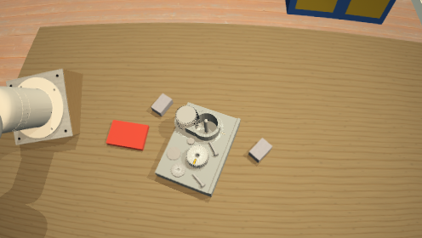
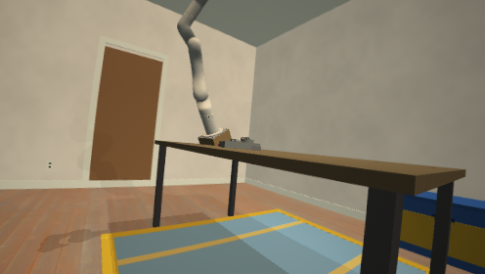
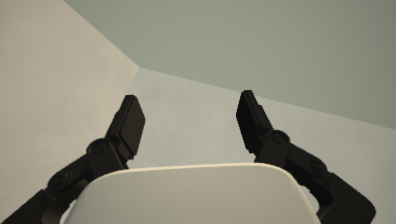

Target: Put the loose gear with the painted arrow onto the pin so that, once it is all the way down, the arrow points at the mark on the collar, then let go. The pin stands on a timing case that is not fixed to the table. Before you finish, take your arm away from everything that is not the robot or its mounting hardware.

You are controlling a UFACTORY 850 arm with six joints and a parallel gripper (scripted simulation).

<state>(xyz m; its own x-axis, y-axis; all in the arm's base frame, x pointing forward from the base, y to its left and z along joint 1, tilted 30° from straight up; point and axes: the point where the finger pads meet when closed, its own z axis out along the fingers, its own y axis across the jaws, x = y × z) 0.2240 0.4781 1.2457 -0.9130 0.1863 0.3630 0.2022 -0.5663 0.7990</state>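
My gripper is now 1340 mm above the pale toothed gear, 130 mm short of it and 80 mm to the right of it. From my hand the other things lie so: flat red block: 1390 mm below, 150 mm to the left, 100 mm behind.
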